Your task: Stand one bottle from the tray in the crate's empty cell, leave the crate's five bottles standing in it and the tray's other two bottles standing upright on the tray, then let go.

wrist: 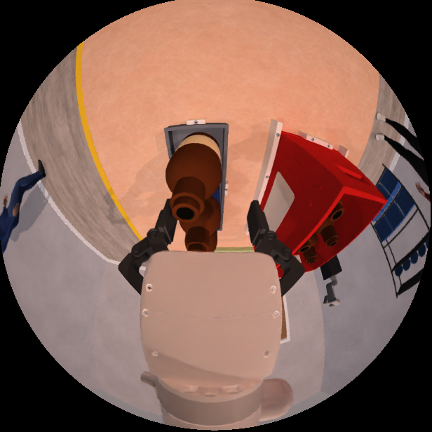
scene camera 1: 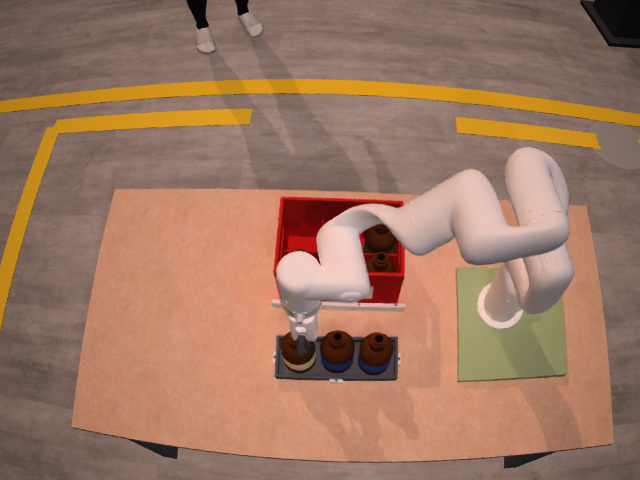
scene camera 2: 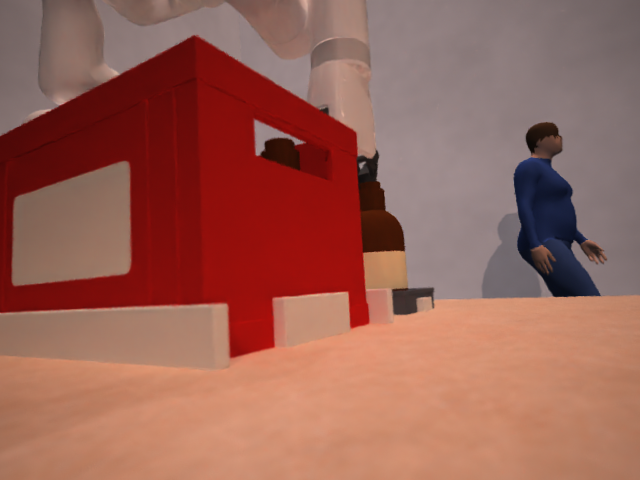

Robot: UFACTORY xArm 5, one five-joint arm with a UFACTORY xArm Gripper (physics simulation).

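Places are measured from the arm's base along level axes (x ahead, y left, z up), in centimetres.
Where they show: arm's base, origin of the base link: (scene camera 1: 500,306).
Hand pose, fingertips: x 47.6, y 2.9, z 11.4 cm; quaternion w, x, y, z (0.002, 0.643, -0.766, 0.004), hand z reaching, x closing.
Note:
Things, the pixels of their top centre, and the offset from my fingertips. "spot": a spot on its surface instead.
- cream-labelled brown bottle, middle of its top: (scene camera 2: 369,183) (scene camera 1: 295,336) dx +2.1, dy +2.2, dz +2.5 cm
- red crate, middle of its top: (scene camera 2: 174,139) (scene camera 1: 341,235) dx -9.9, dy -19.0, dz +4.0 cm
- white strip, surface spot: (scene camera 1: 356,306) spot: dx -12.2, dy -8.1, dz -10.6 cm
The gripper (scene camera 1: 301,350) (wrist: 211,207) is open and empty, low over the cream-labelled brown bottle (scene camera 1: 298,364) (scene camera 2: 385,268) (wrist: 194,170). In scene camera 2 a dark finger shows just above its mouth; in the wrist view the neck appears nearer the left finger. That bottle stands upright at the left end of the grey tray (scene camera 1: 336,378) (scene camera 2: 413,301) (wrist: 226,150). Two blue-labelled bottles (scene camera 1: 337,353) (scene camera 1: 375,353) stand upright beside it. The red crate (scene camera 1: 385,286) (scene camera 2: 279,232) (wrist: 315,165) holds brown bottles; its back left cell looks empty. The arm hides part of the crate.
A white strip (scene camera 1: 356,306) (wrist: 267,175) runs along the crate's side facing the tray, and white blocks (scene camera 2: 312,317) stand by the crate. The arm's base stands on a green mat (scene camera 1: 480,356) at the right. The arm passes over the crate. People stand beyond the table.

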